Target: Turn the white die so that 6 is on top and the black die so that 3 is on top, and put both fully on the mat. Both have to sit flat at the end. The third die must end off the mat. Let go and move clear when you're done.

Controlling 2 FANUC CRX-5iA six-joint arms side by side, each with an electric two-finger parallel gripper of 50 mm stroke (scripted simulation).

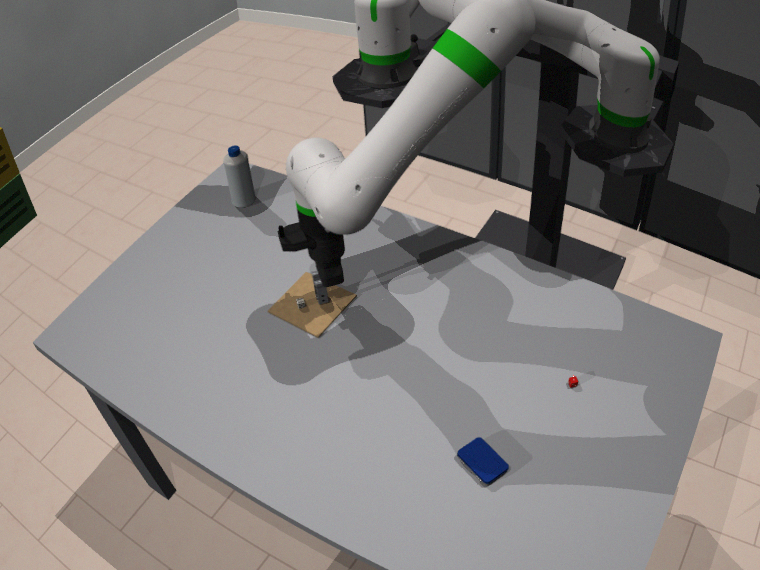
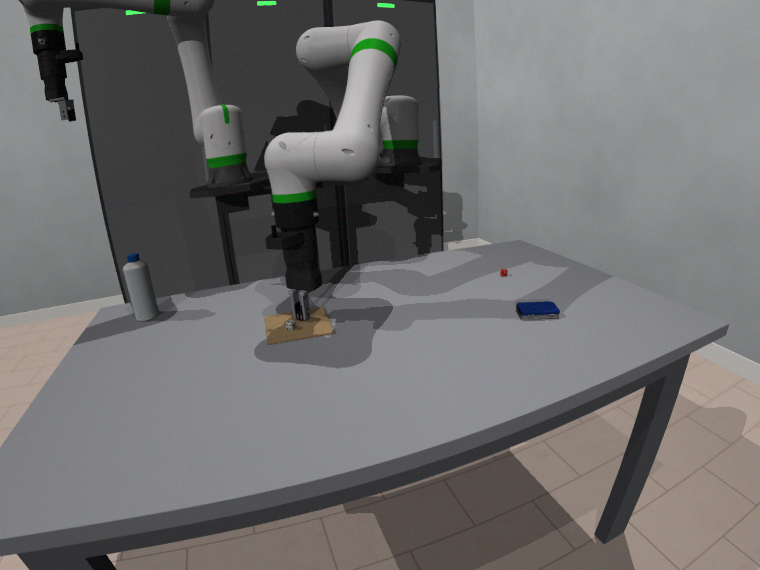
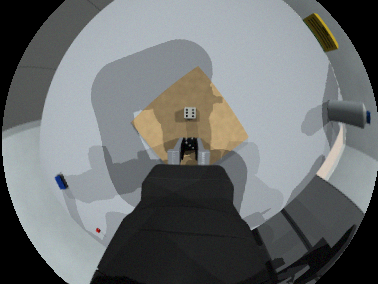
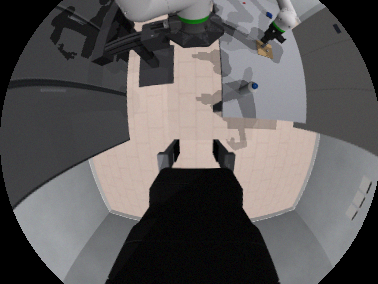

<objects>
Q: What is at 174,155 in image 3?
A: The left gripper.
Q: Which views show the right gripper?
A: Image 2 and image 4 only.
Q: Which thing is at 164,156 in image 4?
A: The right gripper.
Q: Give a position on a grey bottle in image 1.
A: At 236,163
</objects>
